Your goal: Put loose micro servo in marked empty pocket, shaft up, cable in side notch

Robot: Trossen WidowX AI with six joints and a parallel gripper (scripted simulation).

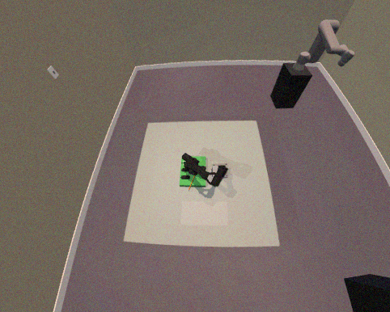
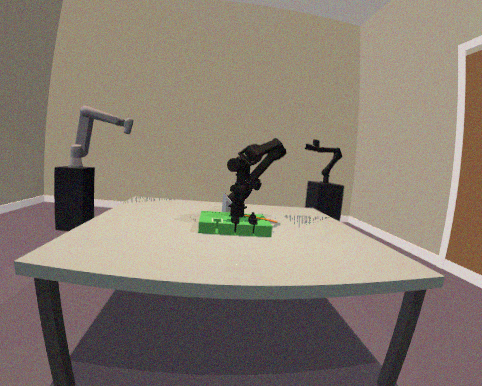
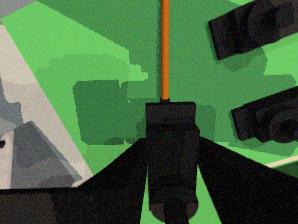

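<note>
Right now the deck is 7 cm below my gripper tip, 3 cm to the right of it and 1 cm behind it.
</note>
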